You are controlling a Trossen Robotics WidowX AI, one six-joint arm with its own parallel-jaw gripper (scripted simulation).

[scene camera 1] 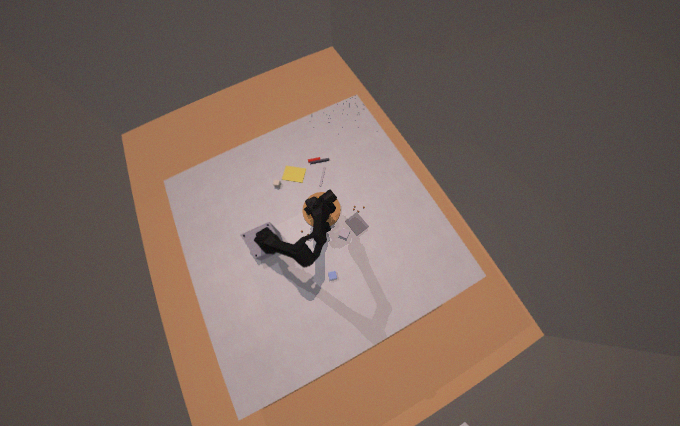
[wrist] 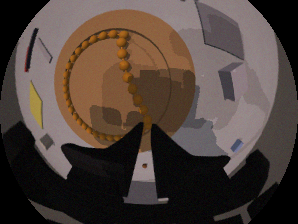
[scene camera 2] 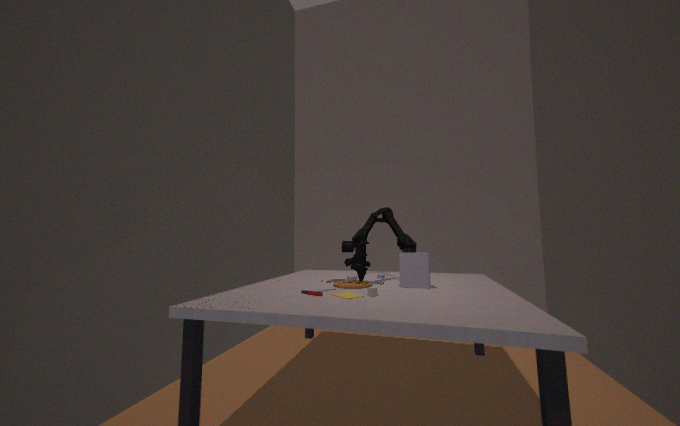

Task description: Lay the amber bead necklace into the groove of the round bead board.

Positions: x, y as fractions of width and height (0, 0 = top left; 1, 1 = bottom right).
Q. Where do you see a grey square plate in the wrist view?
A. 0.74, 0.14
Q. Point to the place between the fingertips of my gripper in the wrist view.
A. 0.49, 0.56
